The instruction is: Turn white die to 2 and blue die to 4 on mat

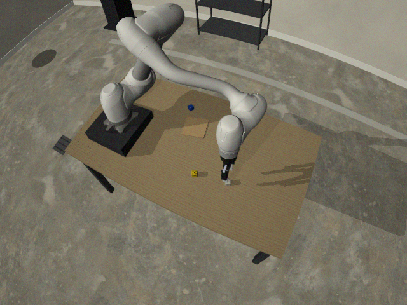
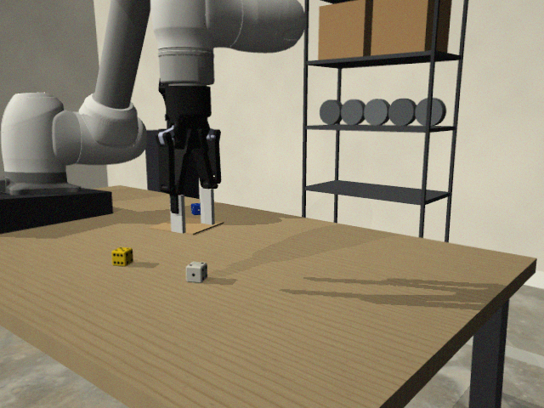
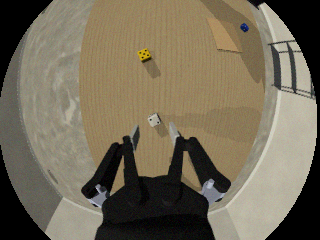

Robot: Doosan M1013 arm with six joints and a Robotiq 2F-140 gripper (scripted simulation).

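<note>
Right now my hand is 11 cm above the white die. From my hand the other things lie so: blue die: 45 cm behind, 34 cm to the left, 11 cm below; then mat: 35 cm behind, 23 cm to the left, 12 cm below; then yellow die: 18 cm behind, 4 cm to the right, 11 cm below.
</note>
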